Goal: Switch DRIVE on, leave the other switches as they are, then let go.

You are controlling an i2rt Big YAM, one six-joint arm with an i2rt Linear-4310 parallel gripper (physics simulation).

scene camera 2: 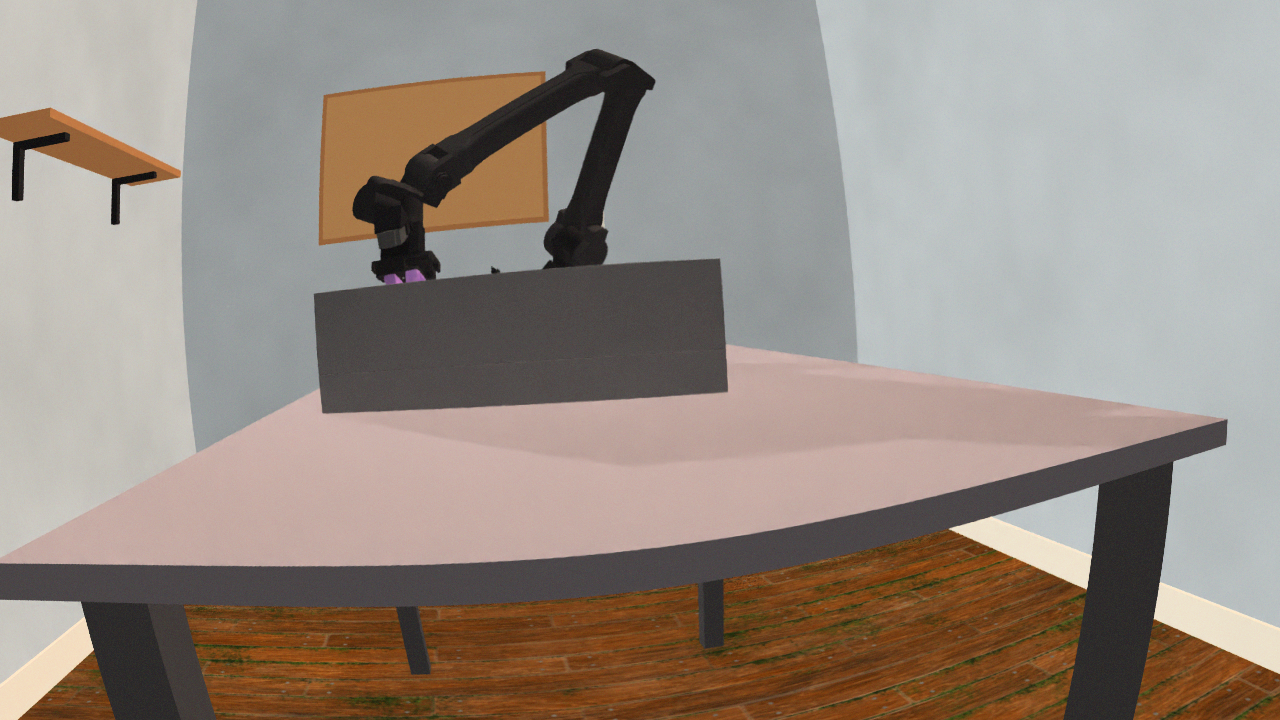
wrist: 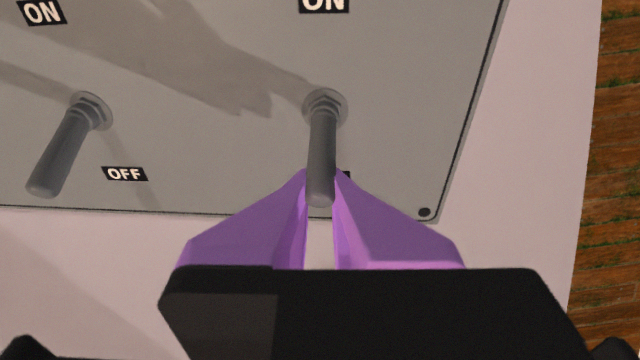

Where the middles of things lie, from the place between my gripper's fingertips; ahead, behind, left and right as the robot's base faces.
Labels:
My hand is 140 mm short of the grey switch panel (scene camera 2: 648, 329), 150 mm to the right of it and 20 mm above it.

